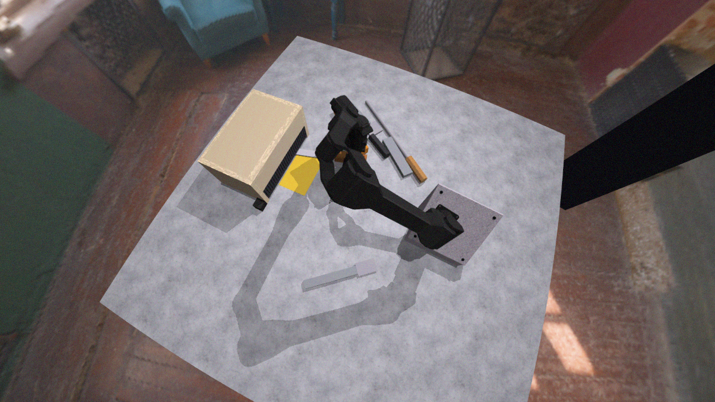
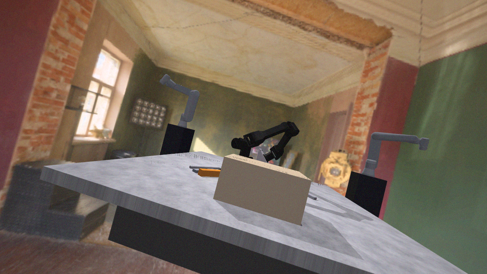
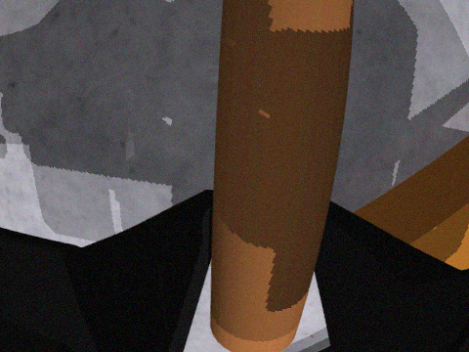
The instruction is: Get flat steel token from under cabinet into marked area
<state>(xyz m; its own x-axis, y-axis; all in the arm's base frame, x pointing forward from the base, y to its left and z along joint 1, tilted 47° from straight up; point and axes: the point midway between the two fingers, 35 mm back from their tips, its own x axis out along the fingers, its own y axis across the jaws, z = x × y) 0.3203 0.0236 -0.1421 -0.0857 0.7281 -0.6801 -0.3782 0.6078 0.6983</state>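
My gripper tip is now 11 cm to the left of the black-handled tool. The rest, counted from my gripper tip: flat grey token 29 cm ahead, 16 cm to the left, 1 cm below; then grey bar 12 cm behind, 9 cm to the right; then orange bar 10 cm to the right, 9 cm ahead.
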